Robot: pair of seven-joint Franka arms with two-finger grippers.
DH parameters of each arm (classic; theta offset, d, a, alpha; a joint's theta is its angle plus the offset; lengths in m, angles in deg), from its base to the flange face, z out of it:
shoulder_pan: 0 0.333 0 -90
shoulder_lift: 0 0 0 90
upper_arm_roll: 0 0.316 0.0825 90
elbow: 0 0 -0.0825 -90
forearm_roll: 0 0.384 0 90
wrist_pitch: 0 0 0.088 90
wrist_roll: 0 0.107 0 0
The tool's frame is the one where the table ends.
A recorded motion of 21 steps. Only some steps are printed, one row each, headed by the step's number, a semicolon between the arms.
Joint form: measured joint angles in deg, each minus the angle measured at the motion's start. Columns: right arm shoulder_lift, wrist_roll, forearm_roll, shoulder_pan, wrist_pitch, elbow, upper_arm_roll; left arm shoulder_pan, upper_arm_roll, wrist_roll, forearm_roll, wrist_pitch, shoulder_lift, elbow.
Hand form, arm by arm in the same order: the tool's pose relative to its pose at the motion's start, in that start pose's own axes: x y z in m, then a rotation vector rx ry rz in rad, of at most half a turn. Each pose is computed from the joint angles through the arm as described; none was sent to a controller.
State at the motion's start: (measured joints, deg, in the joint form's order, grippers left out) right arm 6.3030 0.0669 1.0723 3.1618 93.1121 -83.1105 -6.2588; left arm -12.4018 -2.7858 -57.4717 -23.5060 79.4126 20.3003 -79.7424
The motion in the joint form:
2: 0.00 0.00 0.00 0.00 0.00 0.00 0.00; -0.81 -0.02 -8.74 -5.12 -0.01 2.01 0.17
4: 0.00 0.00 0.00 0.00 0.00 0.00 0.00; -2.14 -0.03 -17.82 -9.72 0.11 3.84 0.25
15: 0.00 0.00 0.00 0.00 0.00 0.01 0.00; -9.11 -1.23 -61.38 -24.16 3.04 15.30 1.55
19: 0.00 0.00 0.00 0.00 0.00 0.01 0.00; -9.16 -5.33 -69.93 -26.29 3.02 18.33 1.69
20: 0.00 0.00 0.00 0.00 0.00 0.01 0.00; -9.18 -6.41 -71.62 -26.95 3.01 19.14 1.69
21: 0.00 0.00 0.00 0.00 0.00 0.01 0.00; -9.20 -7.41 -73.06 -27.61 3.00 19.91 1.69
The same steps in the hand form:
2: 0.0000 0.0000 0.0000 0.0000 0.0000 0.0000; -0.0026 0.0161 0.0190 -0.0100 -0.0936 -0.1379
4: 0.0000 0.0000 0.0000 0.0000 0.0000 0.0000; -0.0098 0.0330 0.0393 0.0003 -0.1776 -0.2780
15: 0.0000 0.0000 -0.0001 0.0000 0.0002 0.0000; -0.0332 0.1101 0.1655 0.2443 -0.4118 -0.9933
19: 0.0000 0.0000 -0.0001 0.0000 0.0002 0.0000; -0.0534 0.1251 0.2059 0.3680 -0.4508 -1.1042
20: 0.0000 0.0000 -0.0001 0.0000 0.0002 0.0000; -0.0591 0.1285 0.2165 0.4007 -0.4625 -1.1239
21: 0.0000 0.0000 -0.0001 0.0000 0.0002 0.0000; -0.0645 0.1315 0.2264 0.4313 -0.4742 -1.1400

